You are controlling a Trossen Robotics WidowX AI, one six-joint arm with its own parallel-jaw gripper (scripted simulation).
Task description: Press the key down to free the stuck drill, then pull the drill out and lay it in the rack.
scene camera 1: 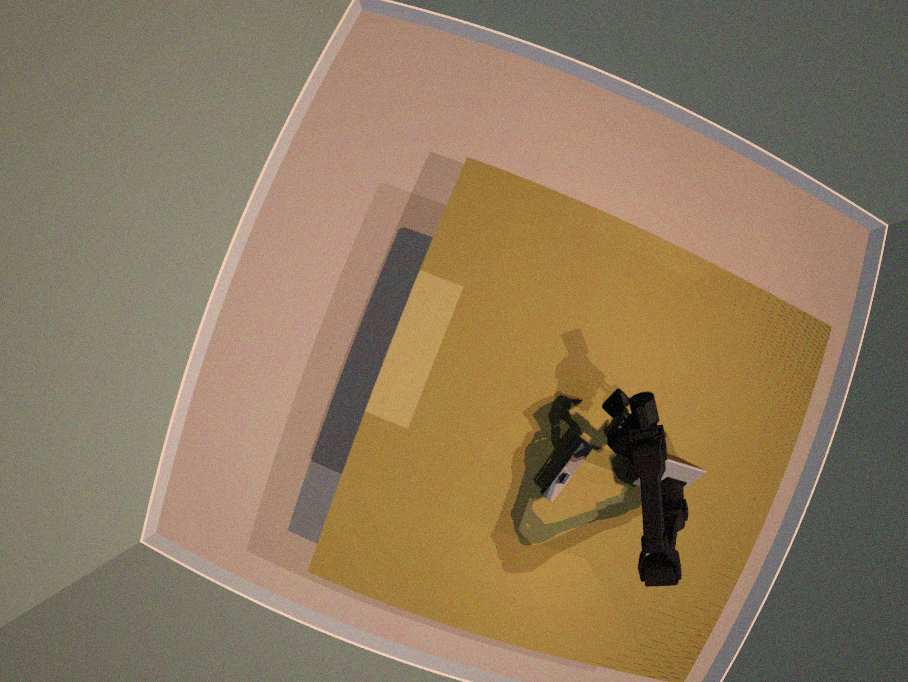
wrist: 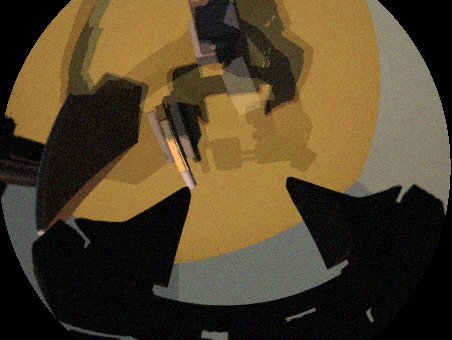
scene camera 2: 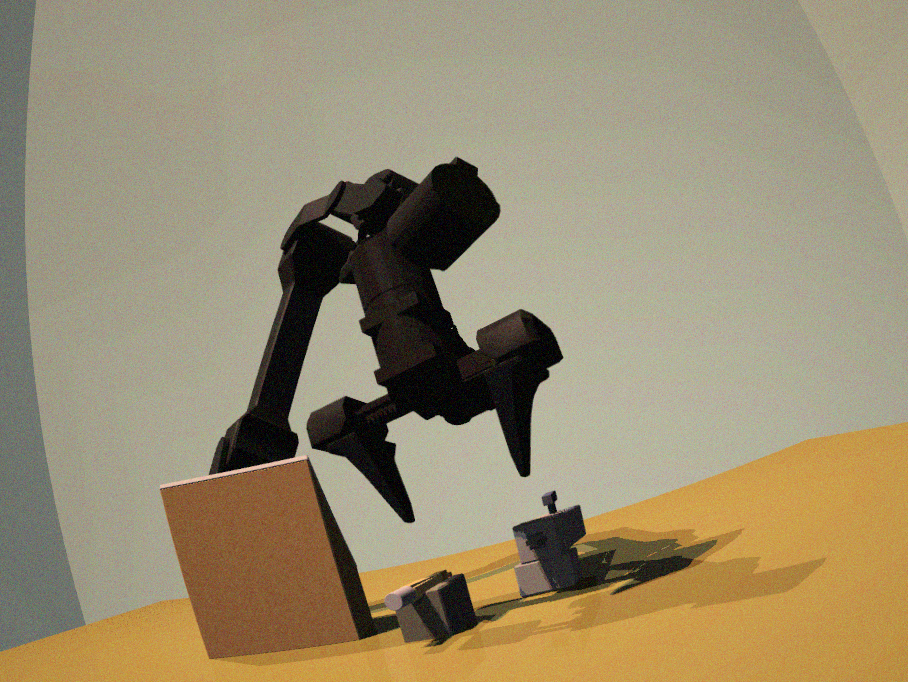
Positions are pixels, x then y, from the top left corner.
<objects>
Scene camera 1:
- my gripper: 624, 409
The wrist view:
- my gripper: 239, 187
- drill: 162, 112
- rack: 177, 111
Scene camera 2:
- my gripper: 465, 500
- drill: 396, 600
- rack: 442, 611
</objects>
